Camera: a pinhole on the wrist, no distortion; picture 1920 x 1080 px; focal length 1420.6 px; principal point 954.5 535.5 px. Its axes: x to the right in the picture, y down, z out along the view. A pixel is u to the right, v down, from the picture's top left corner.
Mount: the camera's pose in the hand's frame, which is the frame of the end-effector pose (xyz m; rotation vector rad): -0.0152 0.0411 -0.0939 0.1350 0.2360 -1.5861
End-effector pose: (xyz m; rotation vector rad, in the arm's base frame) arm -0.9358 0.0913 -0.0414 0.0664 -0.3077 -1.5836
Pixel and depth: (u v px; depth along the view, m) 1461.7 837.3 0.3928
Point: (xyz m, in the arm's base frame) -1.1805 0.0443 0.1663
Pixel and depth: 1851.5 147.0 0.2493
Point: -1.1240 0.1823 0.0192
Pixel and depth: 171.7 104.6 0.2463
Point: -0.8617 0.1883 0.1501
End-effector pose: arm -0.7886 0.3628 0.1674 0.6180 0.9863 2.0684
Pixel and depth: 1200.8 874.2 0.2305
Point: -0.7188 0.4781 0.1990
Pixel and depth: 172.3 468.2 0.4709
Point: -0.5767 0.4724 0.5638
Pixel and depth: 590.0 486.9 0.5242
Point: -0.5075 0.5417 0.4698
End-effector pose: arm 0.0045 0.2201 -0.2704 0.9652 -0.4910 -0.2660
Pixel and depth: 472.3 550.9 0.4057
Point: -0.1493 0.0181 -0.0420
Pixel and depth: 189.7 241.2 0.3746
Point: -0.2144 0.0990 -0.0104
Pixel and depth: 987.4 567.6 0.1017
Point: -0.0034 0.2283 -0.2579
